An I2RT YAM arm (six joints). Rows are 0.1 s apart.
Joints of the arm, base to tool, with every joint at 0 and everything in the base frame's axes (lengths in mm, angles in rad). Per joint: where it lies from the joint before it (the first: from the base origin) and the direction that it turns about. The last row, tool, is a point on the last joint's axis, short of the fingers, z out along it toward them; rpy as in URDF.
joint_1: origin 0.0 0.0 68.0 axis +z
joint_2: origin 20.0 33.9 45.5 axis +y
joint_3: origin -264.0 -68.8 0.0 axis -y
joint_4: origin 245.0 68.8 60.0 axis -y
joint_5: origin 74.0 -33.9 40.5 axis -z
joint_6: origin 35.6 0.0 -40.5 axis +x
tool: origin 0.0 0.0 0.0 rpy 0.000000 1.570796 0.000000
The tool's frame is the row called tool.
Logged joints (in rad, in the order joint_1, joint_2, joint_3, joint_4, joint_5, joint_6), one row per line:
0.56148, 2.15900, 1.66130, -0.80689, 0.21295, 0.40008
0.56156, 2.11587, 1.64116, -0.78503, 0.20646, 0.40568
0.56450, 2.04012, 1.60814, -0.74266, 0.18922, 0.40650
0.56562, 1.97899, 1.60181, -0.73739, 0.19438, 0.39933
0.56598, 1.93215, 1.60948, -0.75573, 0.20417, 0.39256
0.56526, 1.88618, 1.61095, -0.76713, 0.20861, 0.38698
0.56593, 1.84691, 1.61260, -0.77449, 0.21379, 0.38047
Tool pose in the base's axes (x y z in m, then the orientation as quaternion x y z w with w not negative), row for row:
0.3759, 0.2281, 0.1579, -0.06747, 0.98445, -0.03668, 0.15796
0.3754, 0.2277, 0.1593, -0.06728, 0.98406, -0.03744, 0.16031
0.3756, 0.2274, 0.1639, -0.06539, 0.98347, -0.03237, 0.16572
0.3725, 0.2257, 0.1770, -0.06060, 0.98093, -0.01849, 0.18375
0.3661, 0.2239, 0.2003, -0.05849, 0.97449, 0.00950, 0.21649
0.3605, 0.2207, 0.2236, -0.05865, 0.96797, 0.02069, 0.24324
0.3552, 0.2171, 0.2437, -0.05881, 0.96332, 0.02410, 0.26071
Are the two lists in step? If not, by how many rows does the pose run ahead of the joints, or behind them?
The pose runs 2 rows behind the joints: the pose in row i belongs to the joints in row i - 2.
